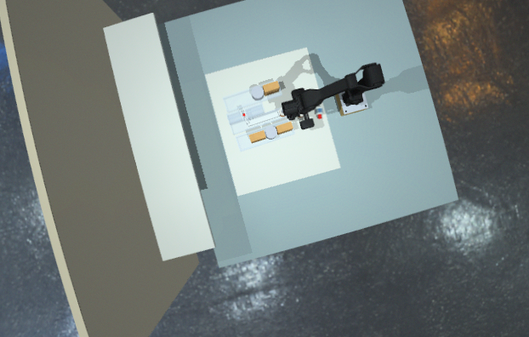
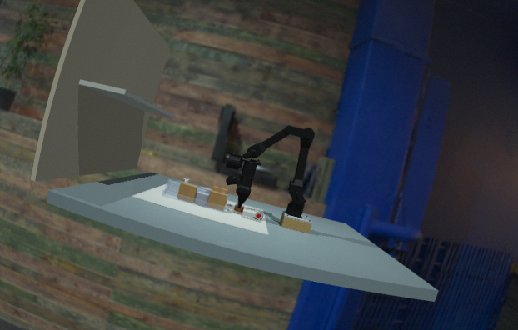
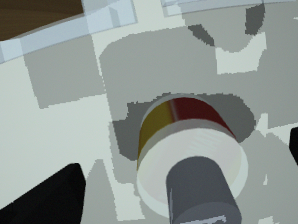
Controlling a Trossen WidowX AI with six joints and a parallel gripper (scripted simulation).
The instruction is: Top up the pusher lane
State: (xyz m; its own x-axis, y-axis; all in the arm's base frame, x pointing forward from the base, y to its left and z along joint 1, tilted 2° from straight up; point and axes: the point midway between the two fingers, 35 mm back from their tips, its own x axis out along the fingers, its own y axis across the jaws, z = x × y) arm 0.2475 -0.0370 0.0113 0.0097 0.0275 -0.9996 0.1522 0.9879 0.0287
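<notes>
Now: the small jar 9 cm behind my gripper tip, 4 cm to the left of it and 1 cm below it. Round my gripper tip: shelf (58 cm ahead, 9 cm to the right, 34 cm above); then red mark (26 cm ahead, 9 cm to the right, 4 cm above); then lane (22 cm ahead, 8 cm to the right, 1 cm below).
</notes>
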